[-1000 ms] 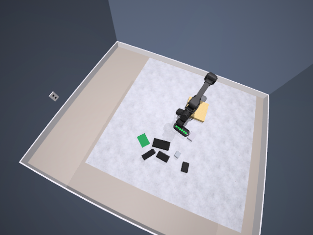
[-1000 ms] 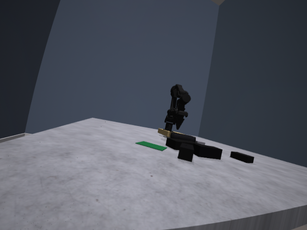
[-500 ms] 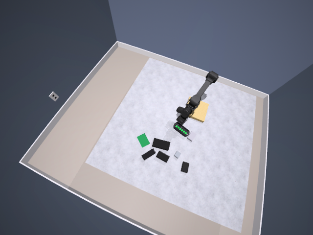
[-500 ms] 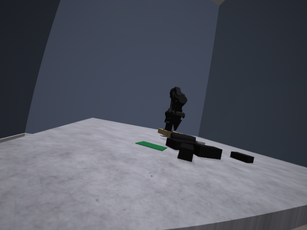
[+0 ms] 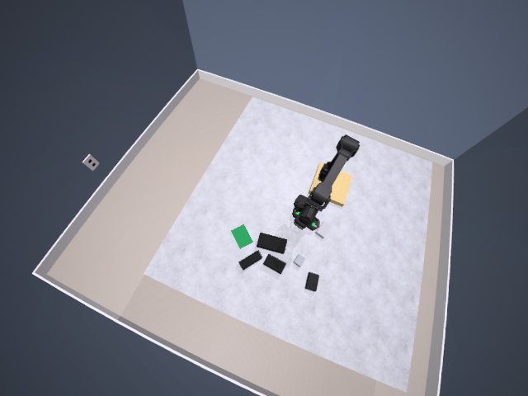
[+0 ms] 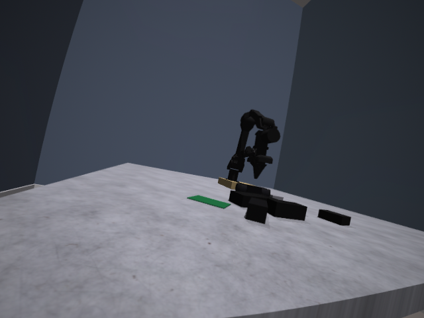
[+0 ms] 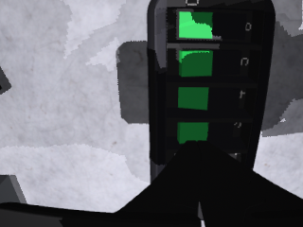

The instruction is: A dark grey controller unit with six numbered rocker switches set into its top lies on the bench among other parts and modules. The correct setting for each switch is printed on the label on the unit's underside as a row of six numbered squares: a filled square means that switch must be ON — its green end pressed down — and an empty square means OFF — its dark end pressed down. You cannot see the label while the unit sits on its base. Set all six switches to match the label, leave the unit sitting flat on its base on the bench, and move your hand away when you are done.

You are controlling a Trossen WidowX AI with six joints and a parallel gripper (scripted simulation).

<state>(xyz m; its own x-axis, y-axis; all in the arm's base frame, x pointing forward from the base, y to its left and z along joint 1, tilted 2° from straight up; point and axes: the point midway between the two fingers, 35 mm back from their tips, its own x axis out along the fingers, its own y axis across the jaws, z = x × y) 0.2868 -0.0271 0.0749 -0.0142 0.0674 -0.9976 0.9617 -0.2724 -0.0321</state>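
My gripper tip is 110 mm to the right of the light grey block, 70 mm above it and 10 mm short of it. From my gripper tip the other things lie so: small grey cube (210 mm ahead, 70 mm below, 50 mm to the left); flat green plate (270 mm to the right, 210 mm ahead, 80 mm below).
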